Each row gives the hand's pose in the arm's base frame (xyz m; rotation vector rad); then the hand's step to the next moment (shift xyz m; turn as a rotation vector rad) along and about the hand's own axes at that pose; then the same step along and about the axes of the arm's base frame.
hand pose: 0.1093 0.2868 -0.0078 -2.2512 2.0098 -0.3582
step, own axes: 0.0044 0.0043 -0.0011 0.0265 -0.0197 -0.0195
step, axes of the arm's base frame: -0.0040 -0.0048 0.0005 0.0169 -0.0223 0.0262
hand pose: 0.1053 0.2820 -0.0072 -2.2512 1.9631 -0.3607
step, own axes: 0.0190 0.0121 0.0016 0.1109 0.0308 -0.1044
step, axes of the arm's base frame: -0.0088 -0.0206 -0.0029 -0.0434 -0.1081 0.1029
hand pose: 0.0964 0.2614 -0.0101 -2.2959 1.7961 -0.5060
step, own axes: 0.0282 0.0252 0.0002 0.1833 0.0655 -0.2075
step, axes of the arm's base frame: -0.0167 -0.0336 -0.0046 -0.0980 -0.1801 0.1973
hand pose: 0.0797 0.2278 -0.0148 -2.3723 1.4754 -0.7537
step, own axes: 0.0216 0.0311 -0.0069 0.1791 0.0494 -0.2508
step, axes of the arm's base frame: -0.0197 -0.0330 -0.0022 -0.1109 -0.1664 0.2397
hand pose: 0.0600 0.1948 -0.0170 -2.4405 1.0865 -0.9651
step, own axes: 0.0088 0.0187 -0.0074 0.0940 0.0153 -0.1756
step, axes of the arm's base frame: -0.0109 -0.0191 -0.0001 -0.0825 -0.0802 0.1633
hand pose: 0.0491 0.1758 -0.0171 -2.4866 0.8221 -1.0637
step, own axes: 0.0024 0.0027 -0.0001 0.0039 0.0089 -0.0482
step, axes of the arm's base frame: 0.0002 -0.0036 0.0001 -0.0367 -0.0122 0.0304
